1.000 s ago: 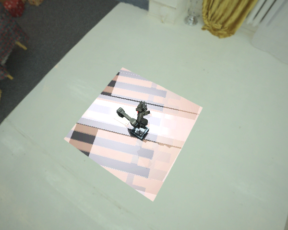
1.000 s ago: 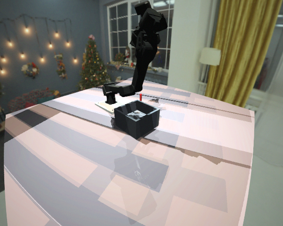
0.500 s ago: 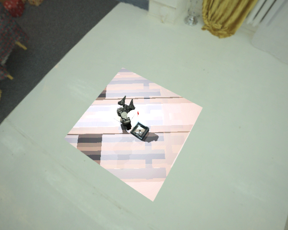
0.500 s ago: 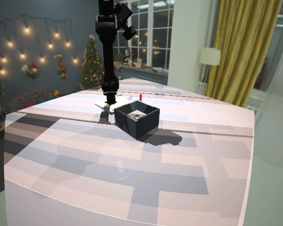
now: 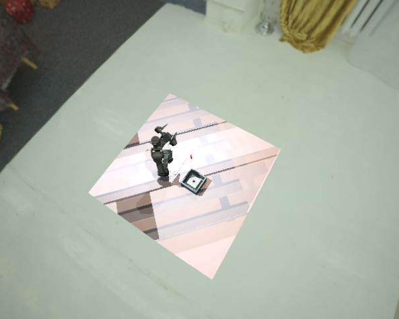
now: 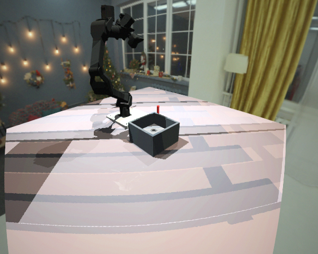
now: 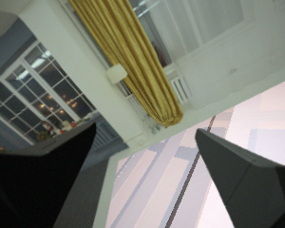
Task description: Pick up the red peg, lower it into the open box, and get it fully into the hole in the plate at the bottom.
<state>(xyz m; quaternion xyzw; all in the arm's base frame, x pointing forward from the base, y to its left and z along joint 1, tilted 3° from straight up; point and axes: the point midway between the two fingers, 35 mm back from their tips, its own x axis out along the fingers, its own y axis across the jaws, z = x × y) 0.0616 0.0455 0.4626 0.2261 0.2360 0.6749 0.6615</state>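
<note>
The red peg is 13 cm ahead of my gripper tip, 2 cm to the left of it and 43 cm below it. The rest, counted from my gripper tip: dark grey box (27 cm ahead, 17 cm to the right, 44 cm below); then pale plate (27 cm ahead, 17 cm to the right, 42 cm below).
</note>
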